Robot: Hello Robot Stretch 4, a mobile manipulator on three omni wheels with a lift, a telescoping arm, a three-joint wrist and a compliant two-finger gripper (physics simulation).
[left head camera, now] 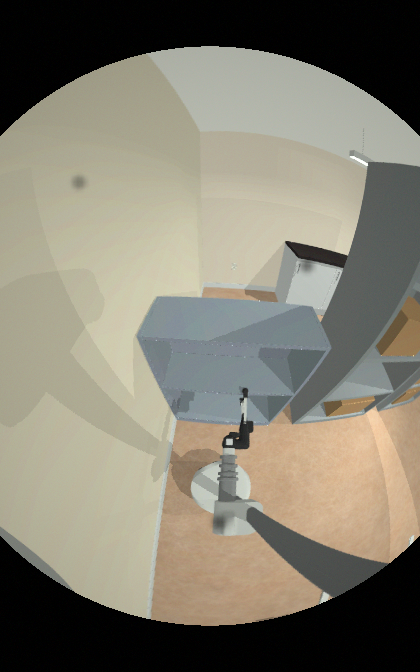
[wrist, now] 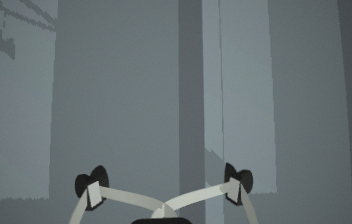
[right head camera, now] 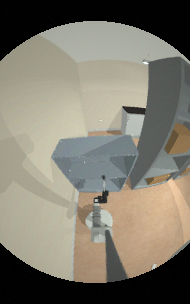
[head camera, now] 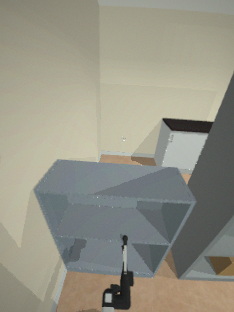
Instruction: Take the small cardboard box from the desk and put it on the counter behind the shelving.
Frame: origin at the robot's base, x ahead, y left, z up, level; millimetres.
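Seen in the pictures: gripper, fingertip midpoint: (wrist: 162,178) (right head camera: 103,177) (head camera: 124,240).
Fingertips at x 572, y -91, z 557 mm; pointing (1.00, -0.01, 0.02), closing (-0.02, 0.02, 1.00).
A point is followed by its place in that frame.
My gripper (head camera: 125,239) @[y -91, x 572, z 557 mm] (left head camera: 245,391) (right head camera: 103,177) @[y -91, x 572, z 557 mm] (wrist: 162,178) @[y -91, x 572, z 557 mm] is open and empty, its two dark fingertips wide apart in the wrist view. It is in front of the low grey-blue shelf unit (head camera: 115,179) @[y -6, x 662, z 1032 mm] (left head camera: 225,317) (right head camera: 95,146) @[y -32, x 645, z 1033 mm], whose grey panels fill the wrist view. Its exact distance from the panels is hard to tell. The counter (head camera: 190,125) @[y -1234, x 2275, z 882 mm] (left head camera: 315,254) (right head camera: 134,110) @[y -1096, x 2184, z 882 mm] has a dark top and a white cabinet front. It stands beyond the shelving near the back wall, its right part hidden by the tall unit. Neither the desk nor a small box on it shows in these views.
A tall grey shelving unit (head camera: 212,165) @[y -644, x 813, z 1058 mm] (left head camera: 370,250) (right head camera: 159,100) @[y -641, x 740, z 1456 mm] stands right of the low one, with cardboard boxes (head camera: 222,265) (left head camera: 402,332) (right head camera: 177,140) on its shelves. A beige wall (head camera: 45,110) @[y 401, x 842, z 1349 mm] (left head camera: 115,225) runs close along the left. The robot's base (left head camera: 202,487) is on the brown floor.
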